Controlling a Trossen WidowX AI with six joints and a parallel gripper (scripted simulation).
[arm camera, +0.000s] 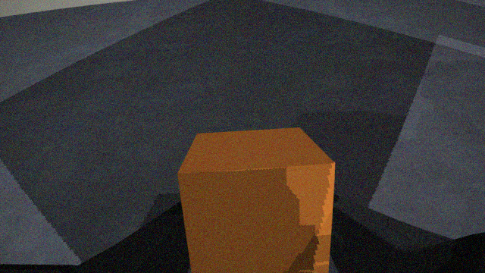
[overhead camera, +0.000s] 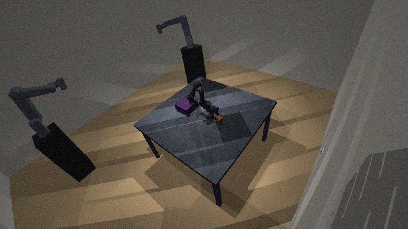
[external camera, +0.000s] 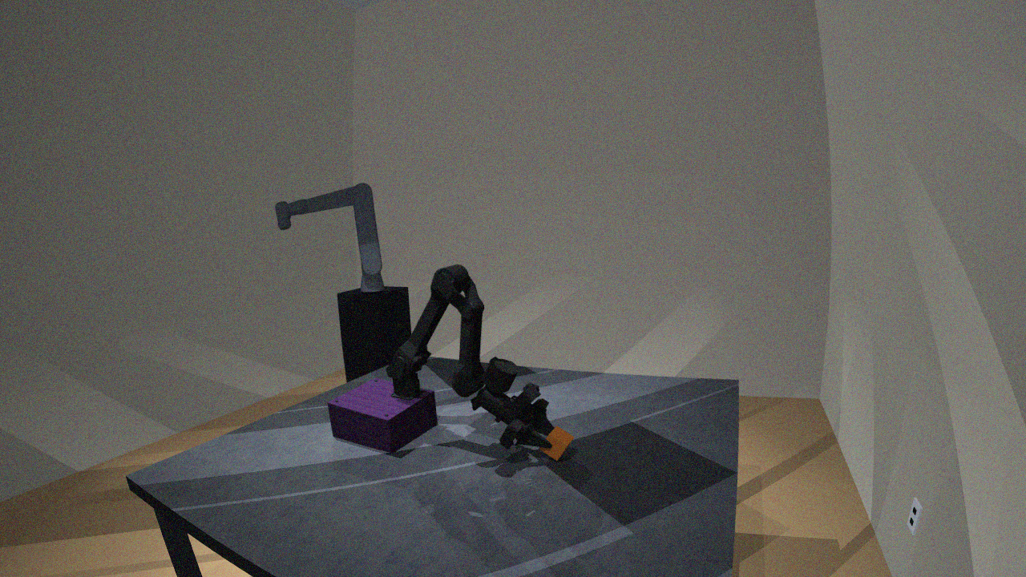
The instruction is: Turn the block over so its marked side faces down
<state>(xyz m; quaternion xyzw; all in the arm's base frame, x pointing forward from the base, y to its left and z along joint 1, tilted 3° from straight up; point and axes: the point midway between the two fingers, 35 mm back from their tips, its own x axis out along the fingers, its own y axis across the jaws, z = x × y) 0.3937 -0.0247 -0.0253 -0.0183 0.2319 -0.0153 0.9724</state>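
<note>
Right now my gripper tip is 1 cm above the orange block.
</note>
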